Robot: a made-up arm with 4 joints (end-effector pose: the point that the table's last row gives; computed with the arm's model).
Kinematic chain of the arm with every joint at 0, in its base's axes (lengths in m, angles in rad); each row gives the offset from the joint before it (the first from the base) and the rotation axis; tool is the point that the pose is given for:
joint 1: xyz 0 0 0.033 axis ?
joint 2: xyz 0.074 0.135 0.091 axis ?
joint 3: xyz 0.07 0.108 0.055 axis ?
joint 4: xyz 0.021 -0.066 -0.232 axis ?
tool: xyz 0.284 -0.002 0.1
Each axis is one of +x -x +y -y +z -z.
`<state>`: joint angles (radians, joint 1 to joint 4).
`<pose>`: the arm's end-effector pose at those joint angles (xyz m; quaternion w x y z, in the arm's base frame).
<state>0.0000 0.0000 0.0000 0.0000</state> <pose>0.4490 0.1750 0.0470 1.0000 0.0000 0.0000 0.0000</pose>
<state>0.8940 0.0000 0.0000 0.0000</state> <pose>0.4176 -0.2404 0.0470 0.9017 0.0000 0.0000 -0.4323</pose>
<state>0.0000 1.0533 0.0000 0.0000</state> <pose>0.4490 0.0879 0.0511 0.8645 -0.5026 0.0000 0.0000</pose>
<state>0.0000 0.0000 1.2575 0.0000</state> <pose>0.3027 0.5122 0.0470 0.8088 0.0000 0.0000 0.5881</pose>
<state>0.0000 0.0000 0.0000 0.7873</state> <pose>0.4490 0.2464 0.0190 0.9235 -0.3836 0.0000 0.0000</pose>
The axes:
joint 1: -z
joint 2: -x
joint 3: +z
joint 4: -x

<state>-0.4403 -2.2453 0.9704 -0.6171</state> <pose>0.3670 0.2062 0.4099 0.0502 0.9289 -0.1396 0.3393</pose>
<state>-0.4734 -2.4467 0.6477 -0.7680</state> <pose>0.3896 0.2700 0.3228 0.0835 -0.9765 0.0081 -0.1985</pose>
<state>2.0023 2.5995 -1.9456 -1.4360</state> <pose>0.1856 0.0484 0.3253 0.5545 -0.7944 -0.1415 -0.2034</pose>
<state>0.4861 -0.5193 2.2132 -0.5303</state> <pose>0.3054 0.4582 0.2543 0.5913 0.2189 -0.0492 0.7746</pose>
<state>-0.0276 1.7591 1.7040 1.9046</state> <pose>0.0786 -0.1432 -0.2363 0.1803 0.6354 0.0635 -0.7482</pose>
